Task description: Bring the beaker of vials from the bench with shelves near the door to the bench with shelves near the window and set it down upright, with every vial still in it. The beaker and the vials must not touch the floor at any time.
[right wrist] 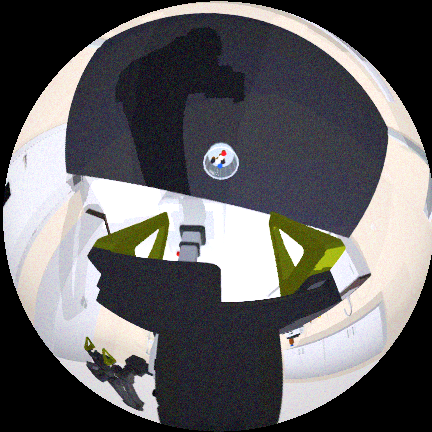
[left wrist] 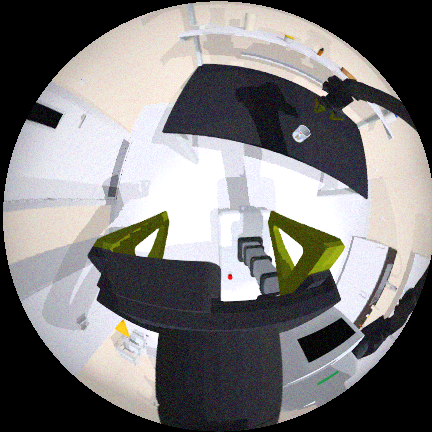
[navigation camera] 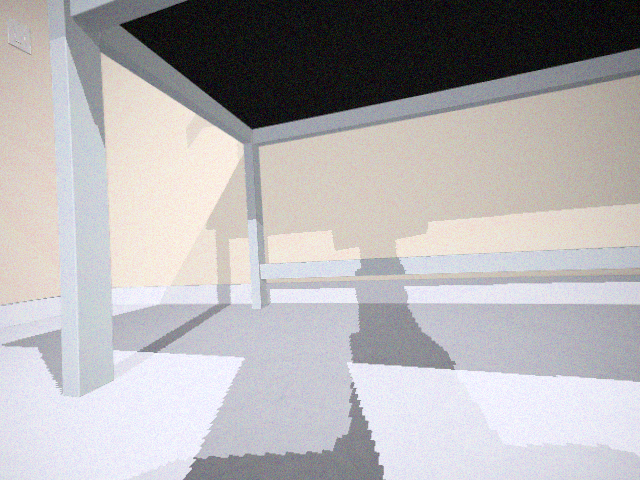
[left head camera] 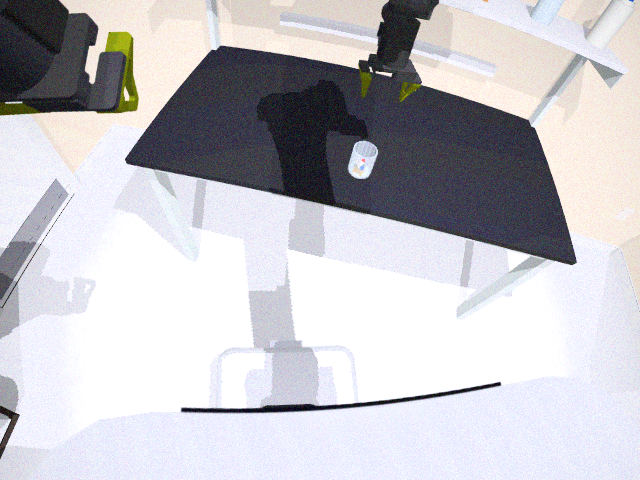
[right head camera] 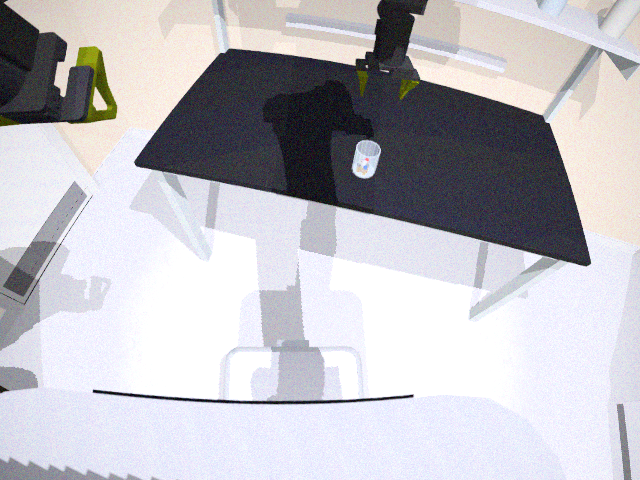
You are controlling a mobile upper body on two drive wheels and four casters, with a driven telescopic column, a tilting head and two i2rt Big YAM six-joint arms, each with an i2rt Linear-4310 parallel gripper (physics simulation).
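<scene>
The clear beaker (left head camera: 361,160) (right head camera: 366,159) (left wrist: 301,133) (right wrist: 220,161) stands upright on the dark bench top (left head camera: 454,170) (right head camera: 465,170) (left wrist: 215,100) (right wrist: 310,125), near its front edge. Small vials with red, blue and white parts show inside it; I cannot count them. My right gripper (left head camera: 383,98) (right head camera: 382,97) (right wrist: 218,216) is open and empty, above the bench; in the head views it appears behind the beaker. In the right wrist view the beaker lies ahead of the fingertips, not between them. My left gripper (left wrist: 218,216) is open and empty, away from the bench. The window bench cannot be identified.
A shelf (left head camera: 563,38) (left wrist: 225,32) above the bench's back carries a grey-white bottle (left head camera: 610,25) and a light blue container (left head camera: 546,10). Bench legs (left head camera: 173,211) (navigation camera: 85,206) and a low rear rail (navigation camera: 465,260) show. A white door (left wrist: 75,150) is left of the bench.
</scene>
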